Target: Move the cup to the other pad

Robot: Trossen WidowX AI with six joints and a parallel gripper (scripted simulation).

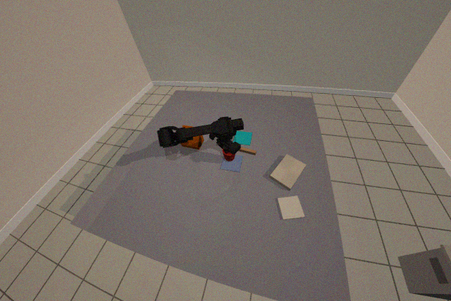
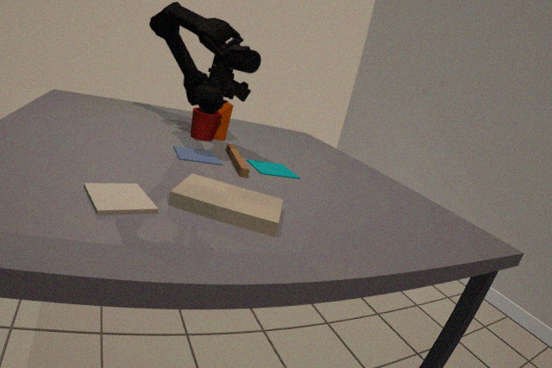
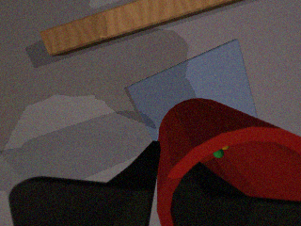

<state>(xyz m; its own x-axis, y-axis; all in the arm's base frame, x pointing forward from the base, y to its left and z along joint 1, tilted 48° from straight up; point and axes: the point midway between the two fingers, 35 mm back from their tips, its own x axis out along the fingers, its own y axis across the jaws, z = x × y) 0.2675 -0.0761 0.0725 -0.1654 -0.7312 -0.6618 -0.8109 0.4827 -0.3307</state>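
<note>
The teal pad lies 180 mm to the left of my gripper tip, 90 mm below it and 80 mm ahead of it. The rest, counted from my gripper tip: blue-grey pad: 90 mm below, 30 mm ahead, 20 mm to the right; wooden stick: 80 mm to the left, 80 mm below, 60 mm ahead; red cup: 20 mm to the right, 20 mm ahead.
</note>
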